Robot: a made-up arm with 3 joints. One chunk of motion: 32 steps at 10 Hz.
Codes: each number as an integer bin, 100 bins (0 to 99) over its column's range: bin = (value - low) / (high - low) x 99, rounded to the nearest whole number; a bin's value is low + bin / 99 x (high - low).
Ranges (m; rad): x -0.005..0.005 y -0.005..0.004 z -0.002..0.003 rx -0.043..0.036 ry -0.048..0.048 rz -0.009..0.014
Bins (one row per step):
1: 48 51 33 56 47 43
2: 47 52 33 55 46 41
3: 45 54 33 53 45 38
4: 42 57 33 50 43 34
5: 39 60 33 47 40 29
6: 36 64 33 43 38 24
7: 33 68 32 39 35 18
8: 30 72 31 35 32 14
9: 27 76 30 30 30 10
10: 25 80 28 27 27 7
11: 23 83 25 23 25 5
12: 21 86 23 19 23 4
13: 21 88 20 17 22 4
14: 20 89 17 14 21 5
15: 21 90 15 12 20 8
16: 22 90 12 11 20 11
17: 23 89 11 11 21 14
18: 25 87 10 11 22 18
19: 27 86 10 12 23 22
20: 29 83 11 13 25 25
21: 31 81 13 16 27 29
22: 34 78 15 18 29 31
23: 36 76 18 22 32 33
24: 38 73 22 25 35 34
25: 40 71 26 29 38 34
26: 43 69 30 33 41 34
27: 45 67 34 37 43 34
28: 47 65 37 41 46 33
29: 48 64 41 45 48 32
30: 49 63 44 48 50 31
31: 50 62 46 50 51 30
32: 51 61 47 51 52 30
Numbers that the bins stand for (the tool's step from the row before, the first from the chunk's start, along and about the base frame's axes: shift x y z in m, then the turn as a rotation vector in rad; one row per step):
1: -0.00015 -0.00036 -0.00033 0.00169 -0.00242 0.00099
2: -0.00025 -0.00027 -0.00033 0.00089 -0.00339 0.00053
3: -0.00045 -0.00009 -0.00033 -0.00071 -0.00436 -0.00017
4: -0.00076 0.00018 -0.00033 -0.00310 -0.00630 -0.00110
5: -0.00106 0.00045 -0.00033 -0.00549 -0.00921 -0.00226
6: -0.00136 0.00082 -0.00033 -0.00869 -0.01115 -0.00342
7: -0.00167 0.00118 -0.00038 -0.01188 -0.01406 -0.00482
8: -0.00197 0.00155 -0.00043 -0.01507 -0.01697 -0.00575
9: -0.00227 0.00191 -0.00048 -0.01906 -0.01891 -0.00668
10: -0.00247 0.00227 -0.00059 -0.02145 -0.02182 -0.00737
11: -0.00268 0.00255 -0.00074 -0.02465 -0.02376 -0.00784
12: -0.00288 0.00282 -0.00084 -0.02784 -0.02570 -0.00807
13: -0.00288 0.00300 -0.00099 -0.02943 -0.02667 -0.00807
14: -0.00298 0.00309 -0.00114 -0.03183 -0.02764 -0.00784
15: -0.00288 0.00318 -0.00124 -0.03342 -0.02861 -0.00714
16: -0.00278 0.00318 -0.00139 -0.03422 -0.02861 -0.00644
17: -0.00268 0.00309 -0.00144 -0.03422 -0.02764 -0.00575
18: -0.00247 0.00291 -0.00149 -0.03422 -0.02667 -0.00482
19: -0.00227 0.00282 -0.00149 -0.03342 -0.02570 -0.00389
20: -0.00207 0.00255 -0.00144 -0.03263 -0.02376 -0.00319
21: -0.00187 0.00236 -0.00134 -0.03023 -0.02182 -0.00226
22: -0.00157 0.00209 -0.00124 -0.02864 -0.01988 -0.00180
23: -0.00136 0.00191 -0.00109 -0.02544 -0.01697 -0.00133
24: -0.00116 0.00164 -0.00089 -0.02305 -0.01406 -0.00110
25: -0.00096 0.00145 -0.00069 -0.01986 -0.01115 -0.00110
26: -0.00066 0.00127 -0.00048 -0.01667 -0.00824 -0.00110
27: -0.00045 0.00109 -0.00028 -0.01347 -0.00630 -0.00110
28: -0.00025 0.00091 -0.00013 -0.01028 -0.00339 -0.00133
29: -0.00015 0.00082 0.00007 -0.00709 -0.00145 -0.00157
30: -0.00005 0.00073 0.00022 -0.00470 0.00048 -0.00180
31: 0.00005 0.00064 0.00032 -0.00310 0.00145 -0.00203
32: 0.00015 0.00055 0.00037 -0.00230 0.00242 -0.00203

